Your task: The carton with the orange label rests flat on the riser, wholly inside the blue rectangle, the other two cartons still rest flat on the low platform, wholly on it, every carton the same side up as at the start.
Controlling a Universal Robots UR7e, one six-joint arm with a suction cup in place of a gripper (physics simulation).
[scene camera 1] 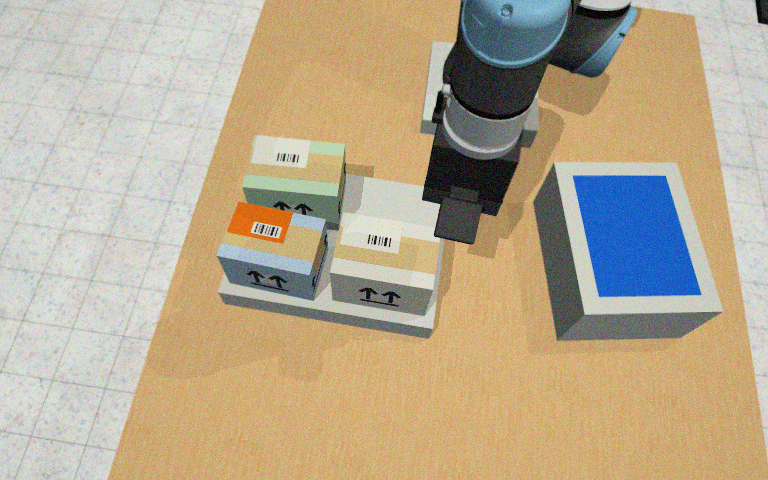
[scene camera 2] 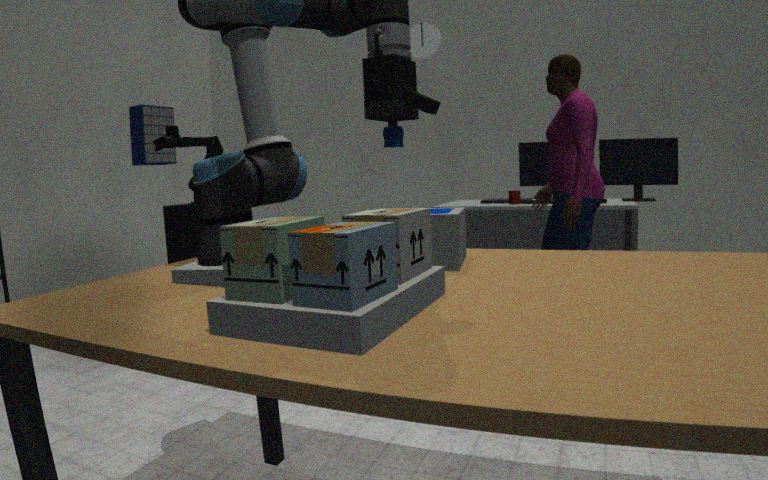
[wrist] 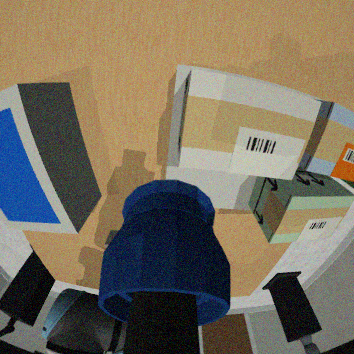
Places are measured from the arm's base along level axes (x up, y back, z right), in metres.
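Pixels of known places: hand at its tool point: (scene camera 2: 393, 146) (wrist: 168, 219).
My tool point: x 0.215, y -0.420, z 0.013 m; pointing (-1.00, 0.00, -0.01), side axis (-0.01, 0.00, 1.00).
Behind a point stands the place of what it marks.
The blue carton with the orange label (scene camera 1: 260, 223) @[z 0.267, x 0.102, y -0.444 m] (scene camera 2: 345, 266) @[z 0.309, x 0.062, y -0.500 m] (wrist: 345, 162) @[z 0.247, x 0.102, y -0.440 m] rests upright on the low platform (scene camera 1: 322, 314) @[z 0.165, x -0.011, y -0.513 m] (scene camera 2: 283, 328) @[z 0.328, x -0.018, y -0.414 m] (wrist: 200, 187) @[z 0.080, x 0.007, y -0.311 m], at its near left corner in scene camera 1. The green carton (scene camera 1: 294, 169) @[z 0.246, x 0.109, y -0.351 m] (scene camera 2: 254, 266) @[z 0.314, x 0.056, y -0.360 m] (wrist: 305, 210) @[z 0.213, x 0.109, y -0.360 m] stands behind it, and the white carton (scene camera 1: 385, 260) @[z 0.087, x 0.109, y -0.460 m] (scene camera 2: 416, 243) @[z 0.087, x 0.058, y -0.490 m] (wrist: 250, 120) @[z 0.081, x 0.109, y -0.454 m] to its right, both upright on the platform. The riser (scene camera 1: 640, 326) @[z -0.294, x 0.022, y -0.432 m] (scene camera 2: 451, 240) @[z -0.189, x 0.025, y -0.444 m] (wrist: 55, 150) @[z -0.166, x 0.045, y -0.358 m] bears the bare blue rectangle (scene camera 1: 637, 234) @[z -0.262, x 0.079, y -0.314 m] (scene camera 2: 441, 211) @[z -0.262, x 0.079, y -0.394 m] (wrist: 22, 175) @[z -0.212, x 0.079, y -0.323 m]. My suction gripper (scene camera 2: 393, 145) (wrist: 170, 187) is off and open, carrying nothing, high above the table between platform and riser.
The arm's grey base plate (scene camera 1: 434, 84) @[z 0.085, x -0.004, y -0.034 m] (scene camera 2: 195, 275) @[z 0.103, x -0.020, y 0.009 m] lies behind the platform on the wooden table (scene camera 1: 396, 407) @[z 0.028, x -0.041, y -0.614 m] (scene camera 2: 566, 339) @[z 0.189, x -0.041, y -0.737 m]. A person (scene camera 2: 572, 135) stands by a desk (scene camera 2: 620, 217) with monitors in the background.
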